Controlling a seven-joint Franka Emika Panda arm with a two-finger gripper.
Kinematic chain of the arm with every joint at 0, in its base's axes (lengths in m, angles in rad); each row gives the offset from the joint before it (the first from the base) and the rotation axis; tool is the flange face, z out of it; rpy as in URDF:
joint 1: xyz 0 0 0.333 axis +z
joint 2: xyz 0 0 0 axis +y
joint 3: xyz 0 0 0.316 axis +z
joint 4: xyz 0.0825 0 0 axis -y
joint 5: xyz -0.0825 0 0.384 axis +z
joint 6: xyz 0 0 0 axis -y
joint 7: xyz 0.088 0 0 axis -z
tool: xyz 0 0 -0.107 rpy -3.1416 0 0
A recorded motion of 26 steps. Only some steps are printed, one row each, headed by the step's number.
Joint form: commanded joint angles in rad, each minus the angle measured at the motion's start. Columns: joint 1, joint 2, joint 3, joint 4, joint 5, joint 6, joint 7.
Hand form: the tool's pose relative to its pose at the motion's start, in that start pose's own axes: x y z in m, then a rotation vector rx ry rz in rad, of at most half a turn. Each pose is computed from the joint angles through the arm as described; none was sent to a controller.
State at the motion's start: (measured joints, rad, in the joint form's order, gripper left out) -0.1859 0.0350 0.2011 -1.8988 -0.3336 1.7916 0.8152
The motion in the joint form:
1: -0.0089 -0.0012 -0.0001 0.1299 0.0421 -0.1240 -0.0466
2: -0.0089 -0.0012 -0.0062 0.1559 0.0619 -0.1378 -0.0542
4: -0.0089 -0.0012 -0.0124 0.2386 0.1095 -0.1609 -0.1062
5: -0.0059 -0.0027 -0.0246 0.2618 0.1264 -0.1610 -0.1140
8: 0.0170 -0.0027 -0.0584 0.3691 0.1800 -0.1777 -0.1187
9: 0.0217 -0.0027 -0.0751 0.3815 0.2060 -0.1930 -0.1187
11: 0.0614 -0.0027 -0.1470 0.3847 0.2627 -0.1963 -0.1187
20: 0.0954 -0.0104 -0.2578 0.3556 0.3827 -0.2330 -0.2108
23: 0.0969 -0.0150 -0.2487 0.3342 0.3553 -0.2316 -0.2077
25: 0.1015 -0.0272 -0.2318 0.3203 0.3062 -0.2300 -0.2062
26: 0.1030 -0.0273 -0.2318 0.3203 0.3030 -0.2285 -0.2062
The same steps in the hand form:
1: 0.0124 0.0178 -0.0472 0.0241 -0.0270 0.0084
2: 0.0157 0.0218 -0.0568 0.0448 -0.0338 0.0158
4: 0.0232 0.0300 -0.0914 0.1168 -0.0226 -0.0051
5: 0.0274 0.0354 -0.1012 0.1434 -0.0169 0.0030
8: 0.0353 0.0501 -0.1469 0.2382 0.0146 0.0342
9: 0.0370 0.0554 -0.1492 0.2547 -0.0063 0.0461
11: 0.0435 0.0647 -0.1459 0.2937 -0.0460 0.0751
20: 0.0524 0.0873 -0.1236 0.3542 -0.1577 0.0446
23: 0.0486 0.0836 -0.1174 0.3235 -0.1546 0.0361
25: 0.0421 0.0806 -0.1196 0.2842 -0.1243 0.0181
26: 0.0420 0.0802 -0.1199 0.2826 -0.1209 0.0170

